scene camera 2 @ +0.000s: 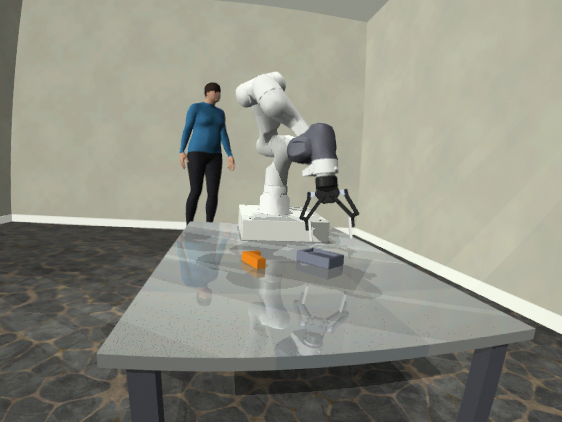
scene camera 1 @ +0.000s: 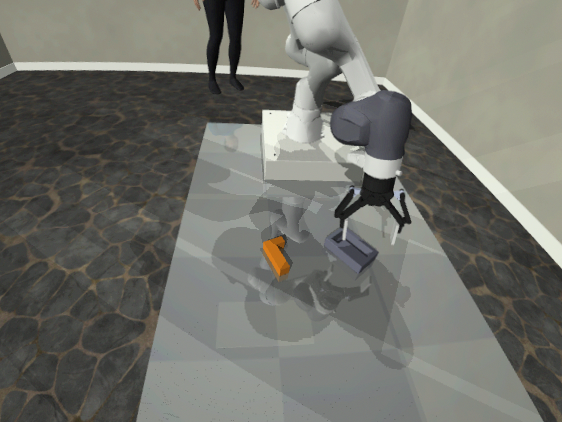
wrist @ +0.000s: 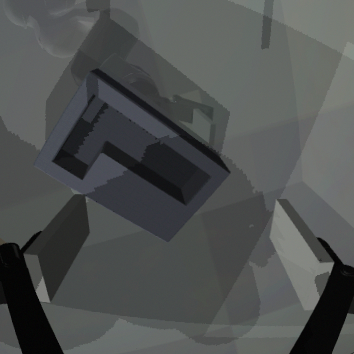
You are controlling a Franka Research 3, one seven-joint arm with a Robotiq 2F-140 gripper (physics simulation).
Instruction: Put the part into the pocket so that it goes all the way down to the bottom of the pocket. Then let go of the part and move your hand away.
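The orange L-shaped part lies flat on the table, to the left of the grey block in both scene views. The grey block with the L-shaped pocket sits on the table, and its pocket is empty. My gripper is wide open with nothing between its fingers. It hangs above the table, over and slightly behind the grey block in the scene views. The part does not show in the wrist view.
The glossy grey table reflects the arm and carries its shadows. The white robot base stands at the table's far end. A person stands behind the table, to the left of the arm.
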